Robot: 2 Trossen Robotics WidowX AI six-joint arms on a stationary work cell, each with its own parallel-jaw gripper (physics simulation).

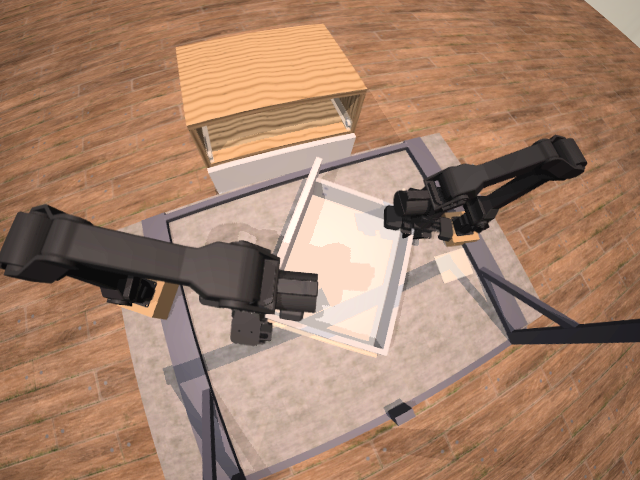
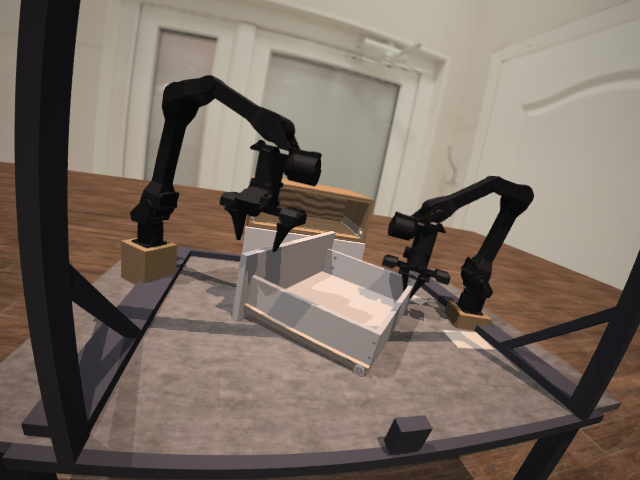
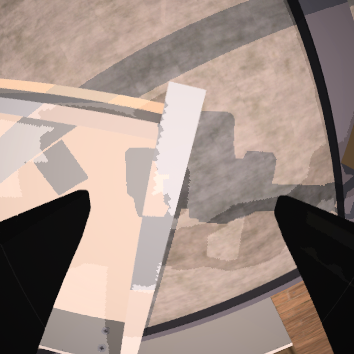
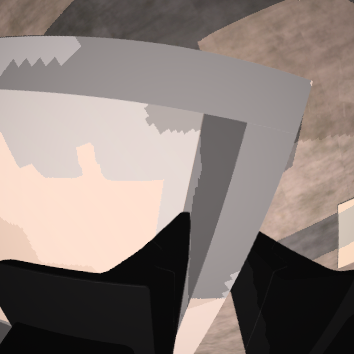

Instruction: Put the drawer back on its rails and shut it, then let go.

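Where they show: left gripper, fingertip midpoint: [image 2: 255, 245] [image 3: 185, 202]; right gripper, fingertip midpoint: [image 1: 405, 237] [image 4: 203, 220]; left arm's base, origin of the base link: [image 1: 141, 291] [image 2: 149, 242]; right arm's base, origin of the base link: [image 1: 462, 226] [image 2: 469, 309].
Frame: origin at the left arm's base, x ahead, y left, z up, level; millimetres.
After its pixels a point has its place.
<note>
The white drawer [image 1: 341, 227] {x 444, y 325, z -79 mm} [image 2: 305, 310] {x 454, y 14, z -19 mm} [image 3: 115, 245] {x 352, y 207, z -75 mm} [image 4: 100, 67] lies open side up on the grey mat, turned askew to the cabinet. Its tall front panel [image 1: 299, 211] {x 328, y 277, z 58 mm} [image 2: 239, 289] {x 301, y 0, z -22 mm} [image 3: 182, 125] {x 302, y 17, z 58 mm} is on its left side. The wooden cabinet [image 1: 268, 72] {x 160, y 586, z 180 mm} [image 2: 338, 192] {x 285, y 573, z 180 mm} stands behind, its upper bay open, with a white rail [image 1: 341, 112] {x 363, y 657, z 34 mm} at the right inside. My left gripper [image 2: 256, 244] {x 297, y 49, z 67 mm} [image 3: 185, 202] {x 297, y 49, z 67 mm} is open above the front panel, whose top edge shows between its fingers. My right gripper [image 2: 408, 291] {x 629, y 329, z -45 mm} [image 4: 203, 220] {x 629, y 329, z -45 mm} is shut on the drawer's back wall near its far corner.
A lower white drawer front [image 1: 284, 165] {x 233, y 469, z -50 mm} [image 2: 352, 250] {x 386, y 568, z -19 mm} closes the cabinet's lower part. A dark frame [image 1: 449, 391] {x 834, y -53, z -101 mm} [image 2: 248, 459] {x 519, y -260, z -101 mm} borders the mat, with slanted struts at both sides. A small dark block [image 1: 400, 411] {x 689, y -129, z -60 mm} [image 2: 408, 434] {x 695, y -154, z -53 mm} sits on its near edge.
</note>
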